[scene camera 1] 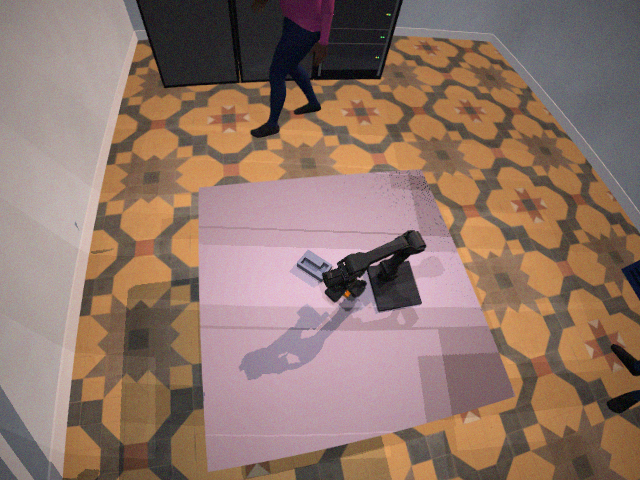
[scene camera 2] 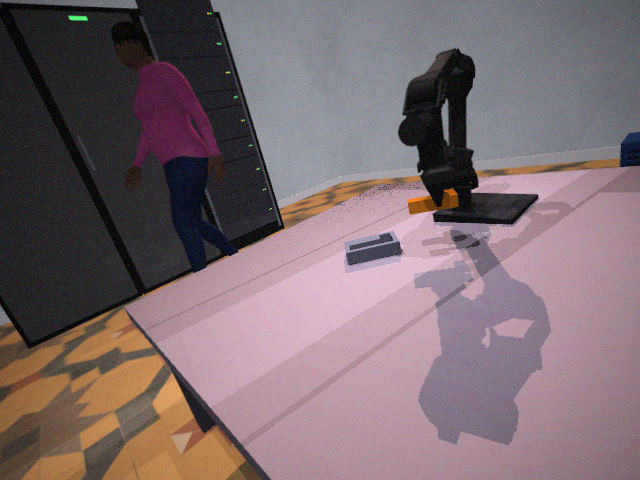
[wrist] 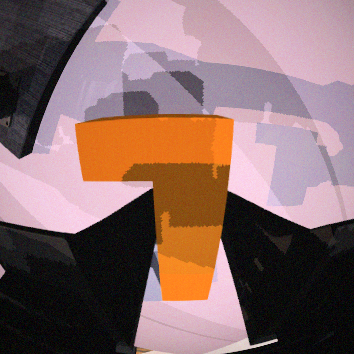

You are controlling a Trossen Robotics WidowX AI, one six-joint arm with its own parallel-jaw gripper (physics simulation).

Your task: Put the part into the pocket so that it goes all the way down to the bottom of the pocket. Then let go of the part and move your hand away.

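Frame: origin at the arm's base, x right, y down, z ahead, level; centimetres.
Seen in the pictures: gripper, fingertip midpoint: [scene camera 1: 341, 288] [scene camera 2: 438, 204] [wrist: 186, 195]; arm's base, origin of the base link: [scene camera 1: 384, 275] [scene camera 2: 461, 207] [wrist: 1, 96].
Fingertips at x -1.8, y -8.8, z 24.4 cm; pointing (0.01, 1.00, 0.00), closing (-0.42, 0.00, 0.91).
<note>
Pixels of each thing's top centre, then the offset from my fingertips to it. Level surfaces: height alone.
- orange L-shaped part, middle of its top: [wrist: 156, 243] [scene camera 2: 430, 195] [scene camera 1: 342, 282] dx +1.8, dy -2.3, dz -0.8 cm
- grey block with the pocket, middle of its top: [wrist: 158, 278] [scene camera 2: 370, 241] [scene camera 1: 314, 263] dx +17.6, dy +7.5, dz +4.7 cm
- pink table, its level: dy +11.1 cm
The orange L-shaped part [scene camera 1: 347, 293] [scene camera 2: 417, 204] [wrist: 190, 200] is held above the table beside the arm's base. My gripper [scene camera 2: 453, 200] [wrist: 186, 195] is shut on the long leg of the part; the short leg sticks out to the left in the wrist view. A grey block with the pocket [scene camera 1: 306, 266] [scene camera 2: 373, 255] sits on the table, apart from the part, to the left of the gripper in both scene views. Its recess is L-shaped and open at the top. In scene camera 1 the fingers hide much of the part.
The arm's black base plate [scene camera 1: 395, 297] [scene camera 2: 496, 210] [wrist: 35, 65] stands close beside the gripper. The pink table [scene camera 1: 289, 413] [scene camera 2: 289, 330] carries the arm, the block and shadows. A person in a pink top [scene camera 1: 294, 46] [scene camera 2: 168, 113] walks behind the table near dark cabinets [scene camera 1: 188, 41] [scene camera 2: 67, 155].
</note>
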